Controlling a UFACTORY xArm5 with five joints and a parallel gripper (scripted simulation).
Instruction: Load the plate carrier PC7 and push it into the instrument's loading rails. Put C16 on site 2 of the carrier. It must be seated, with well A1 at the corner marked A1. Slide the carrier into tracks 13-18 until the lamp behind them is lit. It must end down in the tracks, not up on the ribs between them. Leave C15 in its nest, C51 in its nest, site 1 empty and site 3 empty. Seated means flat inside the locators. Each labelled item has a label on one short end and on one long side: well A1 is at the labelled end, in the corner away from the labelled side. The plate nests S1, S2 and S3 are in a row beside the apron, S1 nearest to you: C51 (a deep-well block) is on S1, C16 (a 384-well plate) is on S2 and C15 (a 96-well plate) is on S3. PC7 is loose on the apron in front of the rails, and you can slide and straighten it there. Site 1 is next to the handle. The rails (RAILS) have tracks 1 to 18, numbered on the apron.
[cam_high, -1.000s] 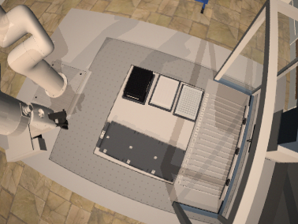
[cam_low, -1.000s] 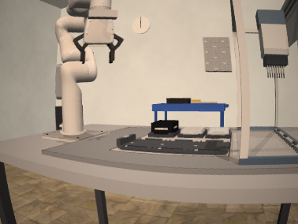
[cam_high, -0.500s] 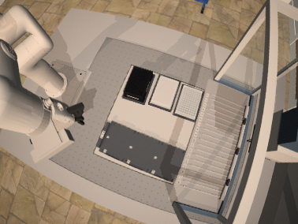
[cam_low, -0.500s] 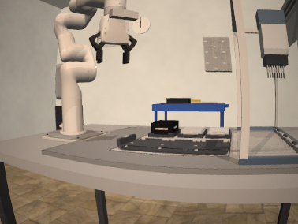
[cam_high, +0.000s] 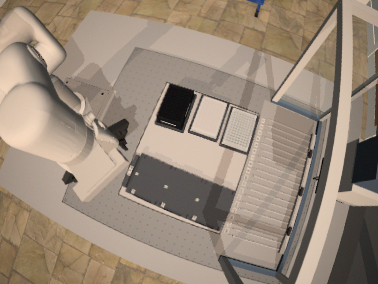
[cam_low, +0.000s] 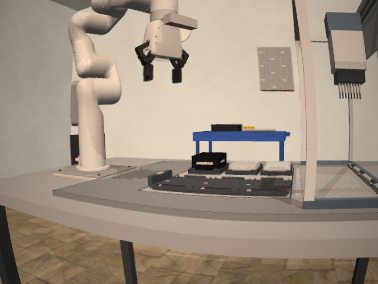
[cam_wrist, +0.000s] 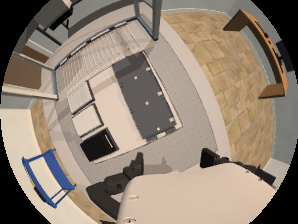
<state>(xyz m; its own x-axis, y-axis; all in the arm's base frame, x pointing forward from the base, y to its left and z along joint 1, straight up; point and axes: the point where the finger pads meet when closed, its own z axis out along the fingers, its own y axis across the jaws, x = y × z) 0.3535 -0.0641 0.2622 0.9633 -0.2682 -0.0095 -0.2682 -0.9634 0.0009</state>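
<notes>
My gripper is now 11 cm short of the plate nest S2, 28 cm to the right of it and 26 cm above it. From my hand the other things lie so: instrument frame post (37 cm ahead, 9 cm to the right, 2 cm below); then carrier PC7 (15 cm ahead, 2 cm to the left, 25 cm below); then black deep-well block C51 (25 cm to the left, 23 cm below).
</notes>
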